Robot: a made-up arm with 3 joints. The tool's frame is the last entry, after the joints. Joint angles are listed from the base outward. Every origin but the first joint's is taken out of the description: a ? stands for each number. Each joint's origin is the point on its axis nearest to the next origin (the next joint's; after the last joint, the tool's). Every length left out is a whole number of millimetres.
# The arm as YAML. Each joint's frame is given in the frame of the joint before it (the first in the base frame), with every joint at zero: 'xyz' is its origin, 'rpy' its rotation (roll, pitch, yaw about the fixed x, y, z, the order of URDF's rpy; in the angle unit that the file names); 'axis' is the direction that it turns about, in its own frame. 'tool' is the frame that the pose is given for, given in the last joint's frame.
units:
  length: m
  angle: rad
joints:
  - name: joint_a
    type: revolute
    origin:
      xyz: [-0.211, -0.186, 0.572]
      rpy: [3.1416, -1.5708, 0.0]
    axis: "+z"
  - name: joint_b
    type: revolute
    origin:
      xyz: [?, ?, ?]
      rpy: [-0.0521, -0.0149, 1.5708]
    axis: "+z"
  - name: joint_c
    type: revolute
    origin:
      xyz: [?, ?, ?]
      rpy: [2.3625, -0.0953, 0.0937]
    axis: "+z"
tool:
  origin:
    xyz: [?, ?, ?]
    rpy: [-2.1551, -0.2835, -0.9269]
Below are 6 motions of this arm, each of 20 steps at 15 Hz.
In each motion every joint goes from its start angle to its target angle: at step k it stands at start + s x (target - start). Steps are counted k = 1, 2, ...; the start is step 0. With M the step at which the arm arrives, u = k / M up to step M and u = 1 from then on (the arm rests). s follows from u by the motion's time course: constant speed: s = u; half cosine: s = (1 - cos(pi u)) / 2; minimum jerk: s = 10 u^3 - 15 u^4 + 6 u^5.
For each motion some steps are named. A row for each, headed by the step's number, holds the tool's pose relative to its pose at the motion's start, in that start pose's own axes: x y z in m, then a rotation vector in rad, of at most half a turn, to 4 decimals.
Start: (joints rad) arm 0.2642 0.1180 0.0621
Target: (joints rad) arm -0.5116 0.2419 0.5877
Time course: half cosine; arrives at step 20
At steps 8, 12, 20:
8: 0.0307 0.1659 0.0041 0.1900 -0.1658 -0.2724
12: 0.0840 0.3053 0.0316 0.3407 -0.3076 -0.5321
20: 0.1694 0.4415 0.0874 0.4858 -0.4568 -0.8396

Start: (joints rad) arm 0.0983 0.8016 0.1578
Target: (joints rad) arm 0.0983 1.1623 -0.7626
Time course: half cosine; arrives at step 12
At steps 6, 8, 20:
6: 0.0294 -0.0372 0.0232 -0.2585 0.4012 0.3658
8: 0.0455 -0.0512 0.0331 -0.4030 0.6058 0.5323
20: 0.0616 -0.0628 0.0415 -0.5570 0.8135 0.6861

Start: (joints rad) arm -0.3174 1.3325 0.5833
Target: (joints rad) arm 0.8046 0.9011 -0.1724
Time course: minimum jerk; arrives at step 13
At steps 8, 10, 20:
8: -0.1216 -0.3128 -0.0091 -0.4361 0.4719 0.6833
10: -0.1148 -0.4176 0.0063 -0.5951 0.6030 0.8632
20: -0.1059 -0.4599 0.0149 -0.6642 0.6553 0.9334

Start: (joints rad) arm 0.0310 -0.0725 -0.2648
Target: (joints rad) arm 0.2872 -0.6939 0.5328
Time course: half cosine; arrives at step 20
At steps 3, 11, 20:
3: -0.0025 -0.0009 -0.0029 0.0275 -0.0400 -0.0346
11: -0.0190 -0.0053 -0.0256 0.2770 -0.4139 -0.3900
20: -0.0199 -0.0042 -0.0340 0.4548 -0.6997 -0.7052

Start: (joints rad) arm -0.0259 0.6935 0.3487
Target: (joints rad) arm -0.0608 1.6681 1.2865
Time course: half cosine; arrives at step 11
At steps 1, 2, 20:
1: 0.0016 -0.0043 0.0017 -0.0039 -0.0124 0.0064
2: 0.0068 -0.0165 0.0068 -0.0138 -0.0487 0.0257
20: 0.1644 -0.1416 0.1081 0.0844 -0.5454 0.4202

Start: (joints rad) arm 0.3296 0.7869 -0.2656
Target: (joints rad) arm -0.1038 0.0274 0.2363
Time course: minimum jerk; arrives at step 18
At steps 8, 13, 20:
8: 0.0629 0.1466 0.0417 0.4185 -0.2494 -0.3960
13: 0.1772 0.2889 0.1595 0.8701 -0.4906 -0.9317
20: 0.2158 0.3176 0.2060 0.9907 -0.5458 -1.0996

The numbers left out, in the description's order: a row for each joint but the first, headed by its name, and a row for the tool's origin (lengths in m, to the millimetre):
joint_b: 0.099 -0.426 0.0
joint_c: -0.211 -0.164 0.0
tool: 0.018 0.029 0.0

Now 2 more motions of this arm.
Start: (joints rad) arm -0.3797 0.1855 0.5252
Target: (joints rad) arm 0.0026 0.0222 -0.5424
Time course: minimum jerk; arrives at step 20
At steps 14, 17, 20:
14: 0.0637 -0.1643 0.0333 -0.3753 0.7243 0.6123
17: 0.0773 -0.1881 0.0380 -0.4466 0.8430 0.7046
20: 0.0800 -0.1927 0.0389 -0.4609 0.8662 0.7223

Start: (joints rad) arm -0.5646 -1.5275 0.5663
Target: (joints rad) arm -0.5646 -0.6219 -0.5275
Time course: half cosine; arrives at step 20
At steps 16, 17, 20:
16: 0.1930 -0.0827 0.0780 -0.8310 0.8727 1.1474
17: 0.2020 -0.0821 0.0804 -0.8820 0.9093 1.1905
20: 0.2138 -0.0808 0.0834 -0.9518 0.9574 1.2462

